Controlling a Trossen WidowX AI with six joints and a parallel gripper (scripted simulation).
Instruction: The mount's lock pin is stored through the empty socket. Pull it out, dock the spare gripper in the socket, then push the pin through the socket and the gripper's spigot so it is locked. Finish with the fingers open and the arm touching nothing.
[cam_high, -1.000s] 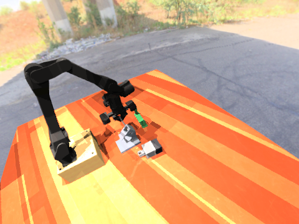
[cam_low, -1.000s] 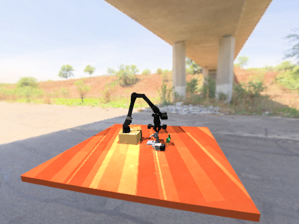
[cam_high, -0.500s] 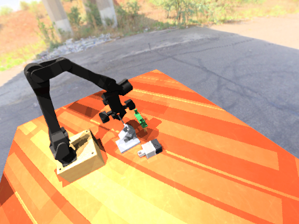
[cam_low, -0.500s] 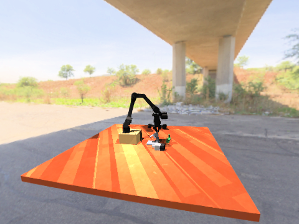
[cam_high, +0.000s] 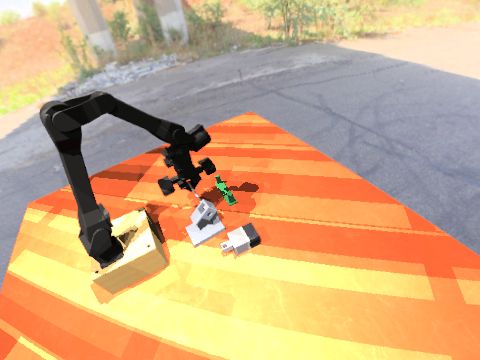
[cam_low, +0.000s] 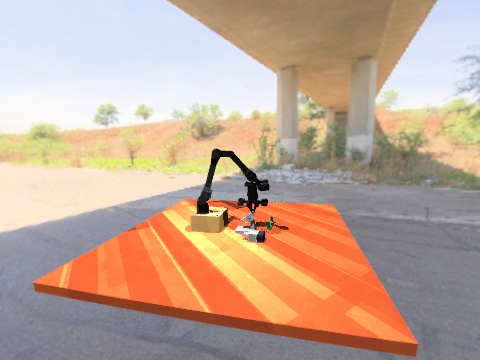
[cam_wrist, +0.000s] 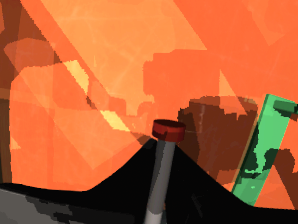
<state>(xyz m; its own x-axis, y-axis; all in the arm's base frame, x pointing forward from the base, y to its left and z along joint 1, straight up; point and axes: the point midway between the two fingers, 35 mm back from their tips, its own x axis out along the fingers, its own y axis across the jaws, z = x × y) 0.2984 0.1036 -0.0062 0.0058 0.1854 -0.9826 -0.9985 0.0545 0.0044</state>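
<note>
Now: gripper tip 110 mm short of the green slanted bar, 40 mm above it and 30 mm to the left of it. Also, from my gripper tip: mount 130 mm to the right, 20 mm behind, 10 mm below; spare gripper 250 mm to the right, 40 mm below, 20 mm ahead.
</note>
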